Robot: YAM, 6 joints.
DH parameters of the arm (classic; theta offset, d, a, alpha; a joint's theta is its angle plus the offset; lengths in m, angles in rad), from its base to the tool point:
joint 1: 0 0.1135 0.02 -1.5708
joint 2: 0 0 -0.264 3.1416
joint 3: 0.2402 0 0.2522 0
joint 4: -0.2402 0 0.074 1.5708
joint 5: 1.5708 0 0 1.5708
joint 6: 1.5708 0.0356 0 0
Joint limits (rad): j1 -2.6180..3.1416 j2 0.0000..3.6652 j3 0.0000..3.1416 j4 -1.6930..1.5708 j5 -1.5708..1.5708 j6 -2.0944..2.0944
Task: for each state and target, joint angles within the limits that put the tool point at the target. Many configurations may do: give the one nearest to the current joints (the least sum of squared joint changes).
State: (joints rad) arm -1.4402 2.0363 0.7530 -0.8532 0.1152 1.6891
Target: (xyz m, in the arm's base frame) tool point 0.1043 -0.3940 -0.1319
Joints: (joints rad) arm -1.3043 2.8461 1.6014 -0.3290 0.0886 1.6891
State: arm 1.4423 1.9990 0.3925 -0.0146 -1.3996 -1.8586
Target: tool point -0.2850 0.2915 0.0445
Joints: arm 2.2608 2.3121 1.1806 0.1931 -1.2940 -1.8586
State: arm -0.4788 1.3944 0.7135 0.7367 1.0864 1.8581
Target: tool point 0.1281 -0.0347 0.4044
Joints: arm -0.0224 0.7143 0.6835 0.8470 1.1062 1.8581
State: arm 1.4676 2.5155 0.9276 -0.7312 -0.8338 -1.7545
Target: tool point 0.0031 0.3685 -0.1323
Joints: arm 1.4942 2.8476 1.5058 -0.4224 -0.7835 -1.7545
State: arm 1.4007 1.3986 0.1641 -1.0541 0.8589 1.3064
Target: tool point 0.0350 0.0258 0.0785
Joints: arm 1.3205 1.4176 0.0912 -0.9623 0.8836 1.3064
